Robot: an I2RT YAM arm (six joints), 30 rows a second.
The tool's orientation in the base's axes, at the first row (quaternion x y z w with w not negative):
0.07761, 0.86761, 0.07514, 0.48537
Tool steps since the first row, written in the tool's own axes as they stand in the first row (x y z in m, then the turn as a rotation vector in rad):
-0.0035, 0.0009, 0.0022, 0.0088, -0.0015, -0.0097
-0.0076, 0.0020, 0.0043, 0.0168, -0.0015, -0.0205
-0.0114, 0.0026, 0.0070, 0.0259, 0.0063, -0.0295
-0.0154, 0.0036, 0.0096, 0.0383, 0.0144, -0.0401
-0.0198, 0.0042, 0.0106, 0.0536, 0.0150, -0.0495
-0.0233, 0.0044, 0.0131, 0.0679, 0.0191, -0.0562
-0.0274, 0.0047, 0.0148, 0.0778, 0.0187, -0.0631
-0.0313, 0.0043, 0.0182, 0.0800, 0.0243, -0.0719
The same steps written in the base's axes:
0.0037, 0.0003, 0.0020, -0.0129, -0.0002, -0.0026
0.0077, 0.0006, 0.0045, -0.0263, 0.0009, -0.0037
0.0120, 0.0006, 0.0064, -0.0382, 0.0099, -0.0049
0.0164, 0.0008, 0.0086, -0.0531, 0.0198, -0.0081
0.0195, 0.0006, 0.0118, -0.0690, 0.0231, -0.0158
0.0235, 0.0002, 0.0135, -0.0819, 0.0297, -0.0234
0.0271, -0.0003, 0.0161, -0.0929, 0.0309, -0.0281
0.0320, -0.0013, 0.0175, -0.1012, 0.0364, -0.0242

